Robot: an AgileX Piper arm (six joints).
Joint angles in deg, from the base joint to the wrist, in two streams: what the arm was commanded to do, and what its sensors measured. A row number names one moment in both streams.
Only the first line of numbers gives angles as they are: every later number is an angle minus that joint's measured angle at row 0.
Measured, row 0:
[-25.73 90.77 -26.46 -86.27 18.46 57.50]
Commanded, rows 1 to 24:
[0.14 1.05 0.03 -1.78 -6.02 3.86]
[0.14 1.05 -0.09 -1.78 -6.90 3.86]
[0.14 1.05 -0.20 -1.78 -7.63 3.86]
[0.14 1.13 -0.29 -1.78 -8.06 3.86]
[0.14 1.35 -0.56 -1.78 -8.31 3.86]
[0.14 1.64 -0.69 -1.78 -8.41 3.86]
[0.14 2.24 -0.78 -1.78 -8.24 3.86]
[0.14 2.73 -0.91 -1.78 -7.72 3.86]
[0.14 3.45 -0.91 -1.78 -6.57 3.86]
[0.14 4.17 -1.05 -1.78 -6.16 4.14]
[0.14 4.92 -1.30 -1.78 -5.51 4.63]
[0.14 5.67 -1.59 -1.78 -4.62 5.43]
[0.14 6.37 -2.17 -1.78 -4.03 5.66]
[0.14 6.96 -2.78 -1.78 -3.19 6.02]
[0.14 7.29 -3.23 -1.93 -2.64 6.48]
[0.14 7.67 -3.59 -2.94 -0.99 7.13]
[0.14 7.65 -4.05 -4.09 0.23 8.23]
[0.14 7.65 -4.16 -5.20 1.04 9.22]
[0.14 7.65 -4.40 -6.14 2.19 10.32]
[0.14 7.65 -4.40 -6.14 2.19 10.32]
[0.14 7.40 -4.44 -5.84 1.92 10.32]
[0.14 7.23 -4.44 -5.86 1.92 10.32]
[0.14 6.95 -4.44 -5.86 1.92 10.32]
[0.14 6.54 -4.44 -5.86 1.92 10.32]
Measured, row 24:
[0.04 7.53 -4.20 -5.15 0.83 9.66]
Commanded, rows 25 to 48:
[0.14 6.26 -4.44 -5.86 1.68 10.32]
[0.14 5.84 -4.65 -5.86 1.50 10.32]
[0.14 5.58 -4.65 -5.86 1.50 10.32]
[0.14 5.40 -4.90 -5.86 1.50 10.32]
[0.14 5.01 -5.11 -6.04 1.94 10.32]
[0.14 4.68 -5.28 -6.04 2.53 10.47]
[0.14 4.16 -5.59 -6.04 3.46 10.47]
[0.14 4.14 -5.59 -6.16 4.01 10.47]
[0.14 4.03 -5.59 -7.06 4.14 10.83]
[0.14 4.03 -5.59 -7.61 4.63 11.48]
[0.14 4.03 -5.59 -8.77 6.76 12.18]
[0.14 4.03 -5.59 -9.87 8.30 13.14]
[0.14 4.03 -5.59 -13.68 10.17 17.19]
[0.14 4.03 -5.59 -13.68 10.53 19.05]
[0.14 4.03 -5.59 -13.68 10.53 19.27]
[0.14 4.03 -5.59 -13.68 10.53 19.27]
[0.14 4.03 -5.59 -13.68 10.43 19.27]
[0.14 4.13 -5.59 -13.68 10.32 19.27]
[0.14 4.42 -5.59 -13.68 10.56 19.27]
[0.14 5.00 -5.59 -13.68 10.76 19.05]
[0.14 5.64 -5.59 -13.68 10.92 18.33]
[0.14 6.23 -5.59 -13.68 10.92 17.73]
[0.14 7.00 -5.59 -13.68 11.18 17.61]
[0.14 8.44 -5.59 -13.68 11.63 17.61]
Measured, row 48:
[0.04 5.51 -5.40 -13.05 9.65 18.37]
